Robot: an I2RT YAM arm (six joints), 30 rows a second.
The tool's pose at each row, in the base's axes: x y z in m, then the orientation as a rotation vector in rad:
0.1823 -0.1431 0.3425 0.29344 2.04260 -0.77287
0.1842 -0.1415 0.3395 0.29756 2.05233 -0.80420
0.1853 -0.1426 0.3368 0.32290 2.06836 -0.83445
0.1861 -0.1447 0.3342 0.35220 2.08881 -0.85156
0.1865 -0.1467 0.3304 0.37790 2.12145 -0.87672
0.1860 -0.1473 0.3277 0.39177 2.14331 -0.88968
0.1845 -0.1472 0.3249 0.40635 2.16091 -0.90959
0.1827 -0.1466 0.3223 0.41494 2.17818 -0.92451
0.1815 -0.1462 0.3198 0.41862 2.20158 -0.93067
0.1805 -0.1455 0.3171 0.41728 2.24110 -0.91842
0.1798 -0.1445 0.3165 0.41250 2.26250 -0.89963
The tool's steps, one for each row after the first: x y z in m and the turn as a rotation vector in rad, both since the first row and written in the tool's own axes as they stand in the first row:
0.0013 0.0034 0.0015 0.02169 0.01378 -0.01422
0.0030 0.0042 0.0040 0.04928 0.04044 -0.01643
0.0048 0.0040 0.0068 0.06827 0.07100 -0.01184
0.0079 0.0042 0.0099 0.08902 0.11251 -0.01702
0.0104 0.0046 0.0110 0.09893 0.13869 -0.02093
0.0136 0.0051 0.0110 0.11447 0.16225 -0.02625
0.0167 0.0058 0.0104 0.12444 0.18280 -0.03294
0.0194 0.0065 0.0104 0.12561 0.20593 -0.04060
0.0221 0.0077 0.0103 0.10992 0.23924 -0.04816
0.0229 0.0084 0.0095 0.09204 0.25436 -0.04943

